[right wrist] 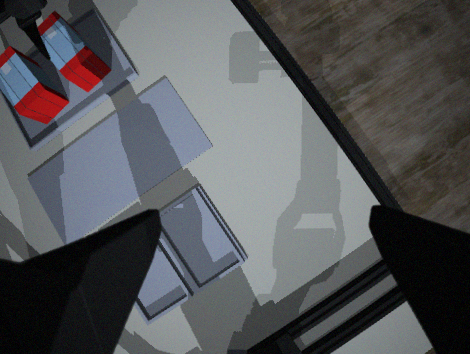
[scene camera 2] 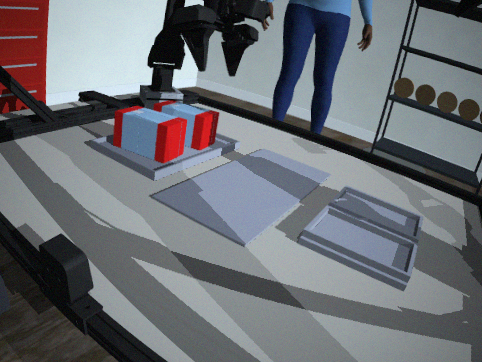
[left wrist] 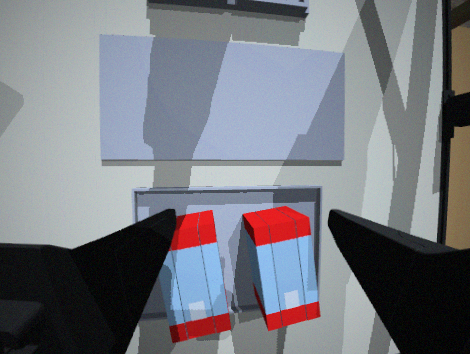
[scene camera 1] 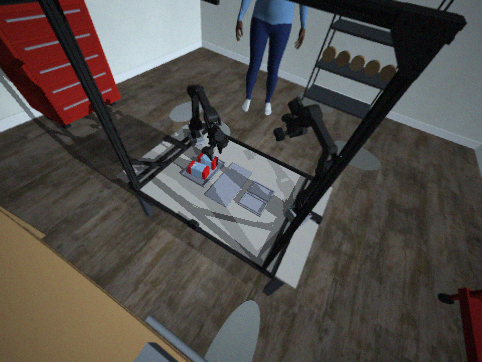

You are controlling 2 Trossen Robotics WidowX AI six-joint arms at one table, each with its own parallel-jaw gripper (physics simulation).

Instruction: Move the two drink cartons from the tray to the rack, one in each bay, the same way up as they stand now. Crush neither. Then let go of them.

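Pixels of known places: left gripper, fingertip midpoint: point(right wrist: 20, 75) point(scene camera 2: 217, 73) point(left wrist: 252, 216) point(scene camera 1: 216, 157); right gripper, fingertip midpoint: point(right wrist: 264, 218) point(scene camera 2: 442, 9) point(scene camera 1: 283, 138); left arm's base at its link origin: point(scene camera 2: 161, 89) point(scene camera 1: 195, 135).
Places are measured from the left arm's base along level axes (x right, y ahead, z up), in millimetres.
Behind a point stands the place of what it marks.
Observation:
Two light blue cartons with red ends rest level, side by side and apart, in the grey tray point(scene camera 1: 202, 184) @(x 107, y 411, z -49 mm) point(scene camera 2: 187, 166) @(x 38, y 391, z -52 mm) point(left wrist: 227, 189) @(x -6, y 360, z -40 mm). The nearer carton point(scene camera 1: 198, 170) @(x 107, y 345, z 17 mm) point(scene camera 2: 142, 134) @(x 113, y 344, z -9 mm) point(left wrist: 287, 270) @(x 91, y 320, z 18 mm) point(right wrist: 25, 82) @(x 72, y 325, z 18 mm) is at the right in the left wrist view. The farther carton point(scene camera 2: 184, 117) @(x 21, y 292, z 8 mm) point(left wrist: 200, 275) @(x 10, y 271, z 18 mm) point(right wrist: 72, 50) @(x -17, y 275, z 18 mm) is partly behind a finger there. My left gripper point(scene camera 2: 217, 73) @(x -5, y 360, z 110 mm) point(left wrist: 252, 216) @(x -5, y 360, z 110 mm) is open and empty above the cartons. My right gripper point(right wrist: 264, 218) @(x -319, y 542, z 315 mm) is open and empty, high above the table's right part. The two-bay rack point(scene camera 2: 350, 262) @(x -78, y 696, z -48 mm) point(right wrist: 223, 222) @(x -266, y 580, z -46 mm) holds no carton.
A flat grey panel point(scene camera 1: 229, 185) point(scene camera 2: 245, 192) point(left wrist: 225, 100) point(right wrist: 115, 160) lies between tray and rack. A black frame edges the table, with posts rising around it. A person point(scene camera 1: 270, 45) point(scene camera 2: 317, 55) stands behind the table. A shelf unit with round brown things is at the back right.

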